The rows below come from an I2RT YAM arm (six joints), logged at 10 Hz.
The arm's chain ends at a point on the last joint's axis. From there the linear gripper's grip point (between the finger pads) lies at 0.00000 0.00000 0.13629 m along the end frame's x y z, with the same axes.
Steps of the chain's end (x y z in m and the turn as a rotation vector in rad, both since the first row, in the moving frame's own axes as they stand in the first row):
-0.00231 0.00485 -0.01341 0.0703 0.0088 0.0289
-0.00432 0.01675 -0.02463 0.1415 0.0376 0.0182
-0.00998 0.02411 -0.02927 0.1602 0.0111 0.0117
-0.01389 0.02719 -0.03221 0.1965 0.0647 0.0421
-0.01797 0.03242 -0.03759 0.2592 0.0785 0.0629
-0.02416 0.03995 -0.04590 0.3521 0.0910 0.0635
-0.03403 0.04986 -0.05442 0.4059 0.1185 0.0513
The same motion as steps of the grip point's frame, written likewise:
-0.00097 -0.00470 -0.01375 0.0703 0.0088 0.0289
0.00096 -0.00242 -0.02609 0.1415 0.0376 0.0182
-0.00835 0.00238 -0.03102 0.1602 0.0111 0.0117
-0.00458 0.00079 -0.03512 0.1965 0.0647 0.0421
-0.00630 -0.00212 -0.04256 0.2592 0.0785 0.0629
-0.01053 -0.00657 -0.05481 0.3521 0.0910 0.0635
-0.01697 -0.00339 -0.06642 0.4059 0.1185 0.0513

